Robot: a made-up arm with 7 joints.
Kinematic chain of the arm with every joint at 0, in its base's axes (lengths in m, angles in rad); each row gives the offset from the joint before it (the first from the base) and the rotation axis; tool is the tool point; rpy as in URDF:
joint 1: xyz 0 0 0.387 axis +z
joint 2: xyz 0 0 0 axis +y
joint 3: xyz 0 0 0.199 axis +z
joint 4: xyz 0.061 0 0 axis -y
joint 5: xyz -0.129 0 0.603 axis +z
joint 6: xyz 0 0 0 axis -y
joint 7: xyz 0.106 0 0 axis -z
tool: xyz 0 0 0 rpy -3.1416 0 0
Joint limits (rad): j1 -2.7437..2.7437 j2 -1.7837..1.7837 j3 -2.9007..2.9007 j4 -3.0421..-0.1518 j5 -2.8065..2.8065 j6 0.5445..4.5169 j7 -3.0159..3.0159
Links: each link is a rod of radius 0.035 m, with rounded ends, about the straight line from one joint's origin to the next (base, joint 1, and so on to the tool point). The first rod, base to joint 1, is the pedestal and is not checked.
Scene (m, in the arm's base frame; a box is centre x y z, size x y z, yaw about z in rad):
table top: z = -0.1
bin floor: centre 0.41 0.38 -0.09 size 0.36 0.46 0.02 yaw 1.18
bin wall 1: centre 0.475 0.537 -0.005 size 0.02 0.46 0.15 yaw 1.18
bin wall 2: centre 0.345 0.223 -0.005 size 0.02 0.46 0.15 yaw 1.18
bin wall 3: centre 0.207 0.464 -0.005 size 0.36 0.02 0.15 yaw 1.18
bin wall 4: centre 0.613 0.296 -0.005 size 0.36 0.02 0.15 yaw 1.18
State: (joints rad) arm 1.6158 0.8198 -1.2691 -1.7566 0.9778 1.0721 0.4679
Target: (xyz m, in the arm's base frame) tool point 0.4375 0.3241 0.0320
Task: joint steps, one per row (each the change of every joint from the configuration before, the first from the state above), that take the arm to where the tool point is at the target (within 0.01 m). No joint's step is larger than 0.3 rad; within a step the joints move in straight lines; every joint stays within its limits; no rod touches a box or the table.
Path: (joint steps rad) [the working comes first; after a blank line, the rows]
Joints at the target: 1.8824 0.6230 -1.0755 -2.2933 0.9001 0.7338 0.4679
Straight joint move there: clear.

1: 0.1333 -0.0984 0.0968 -0.2683 -0.0389 -0.1692 0.0000
2: 0.1333 -0.0984 0.0968 -0.2684 -0.0388 -0.1691 0.0000

